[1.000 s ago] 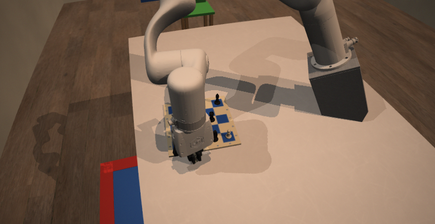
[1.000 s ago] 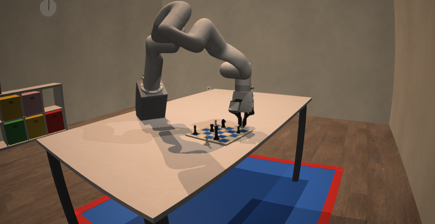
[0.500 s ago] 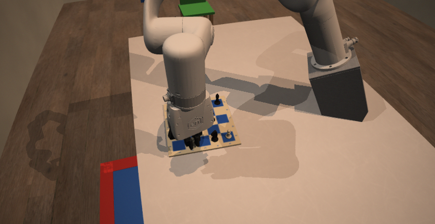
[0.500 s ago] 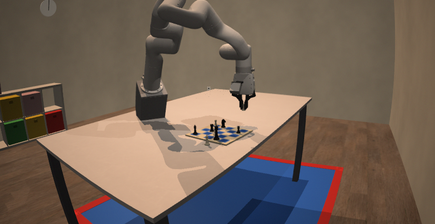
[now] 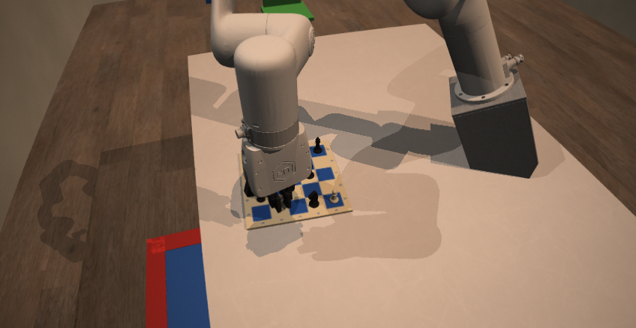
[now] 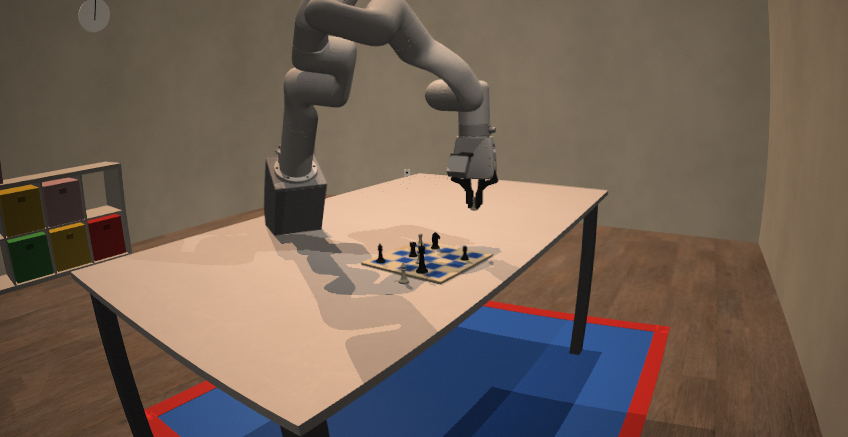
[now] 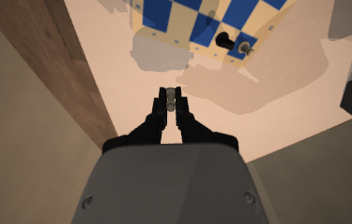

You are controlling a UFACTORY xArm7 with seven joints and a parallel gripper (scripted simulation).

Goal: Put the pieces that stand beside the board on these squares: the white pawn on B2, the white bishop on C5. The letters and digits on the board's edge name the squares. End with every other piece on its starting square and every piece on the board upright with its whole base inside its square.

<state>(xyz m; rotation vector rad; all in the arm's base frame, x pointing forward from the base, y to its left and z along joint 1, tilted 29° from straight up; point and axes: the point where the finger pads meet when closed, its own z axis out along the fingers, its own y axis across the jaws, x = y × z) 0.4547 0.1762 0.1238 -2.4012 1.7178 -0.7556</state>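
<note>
My hand is 220 mm to the left of the tall black piece and 90 mm above it. The rest, counted from my hand: white bishop: 10 mm behind, 280 mm to the right, 100 mm below; black pawn: 30 mm ahead, 100 mm to the right, 100 mm below; chessboard: 40 mm behind, 140 mm to the right, 120 mm below.
</note>
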